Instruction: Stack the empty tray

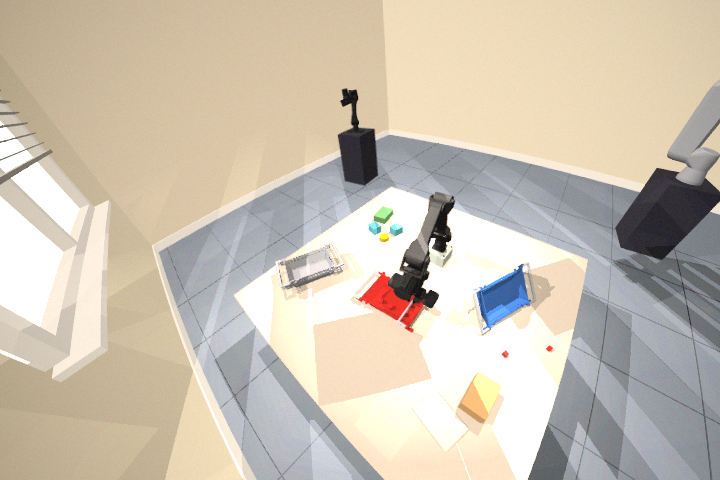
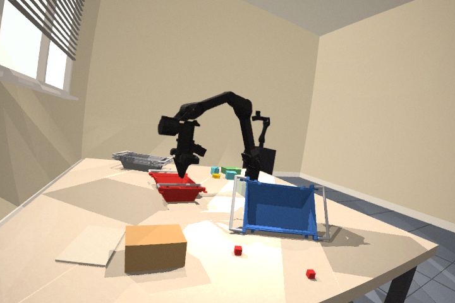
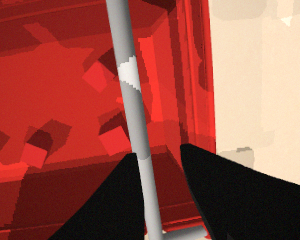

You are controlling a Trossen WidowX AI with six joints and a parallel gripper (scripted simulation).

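Right now my gripper tip is 320 mm to the right of the blue tray, 220 mm past it and 20 mm above it. From my gripper tip the other things lie so: flat pale sheet: 290 mm ahead, 260 mm to the left, 90 mm below; then yellow block: 360 mm behind, 340 mm to the right, 80 mm below; then cardboard box: 340 mm to the left, 180 mm ahead, 60 mm below.
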